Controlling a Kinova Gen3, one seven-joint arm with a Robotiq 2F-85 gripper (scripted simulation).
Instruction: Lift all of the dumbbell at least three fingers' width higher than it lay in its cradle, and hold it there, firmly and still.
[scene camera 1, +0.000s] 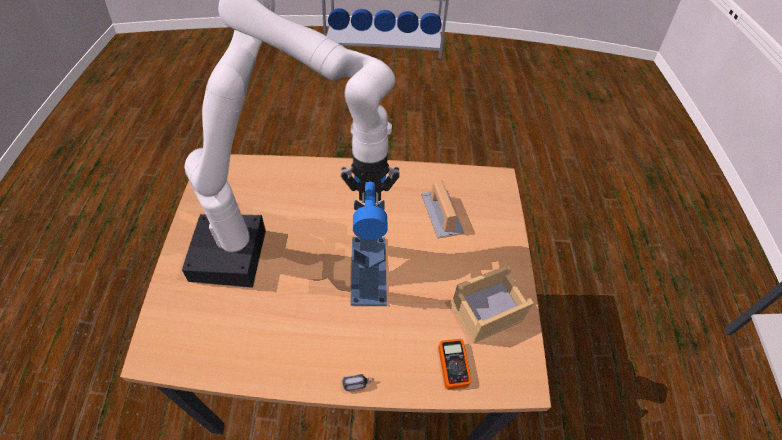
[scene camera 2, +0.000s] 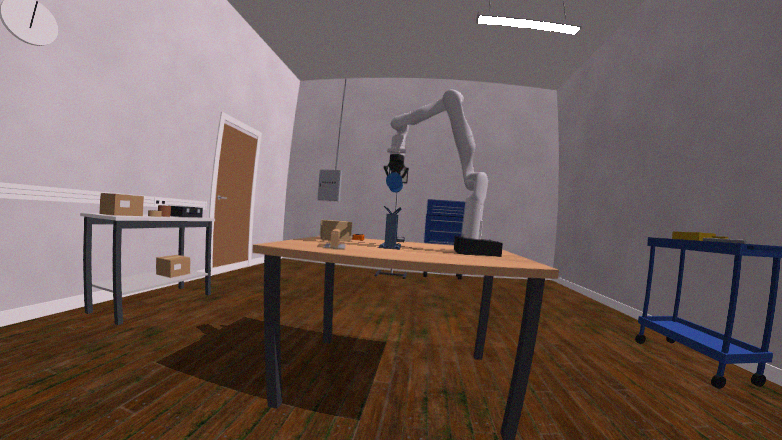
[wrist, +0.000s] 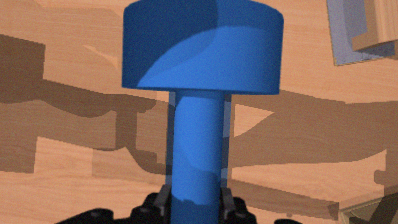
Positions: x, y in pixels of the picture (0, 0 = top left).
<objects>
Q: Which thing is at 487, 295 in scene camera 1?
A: A wooden box.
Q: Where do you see my gripper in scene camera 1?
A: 370, 200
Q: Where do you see my gripper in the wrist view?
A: At 195, 203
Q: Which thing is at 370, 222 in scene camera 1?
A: A blue dumbbell.
</objects>
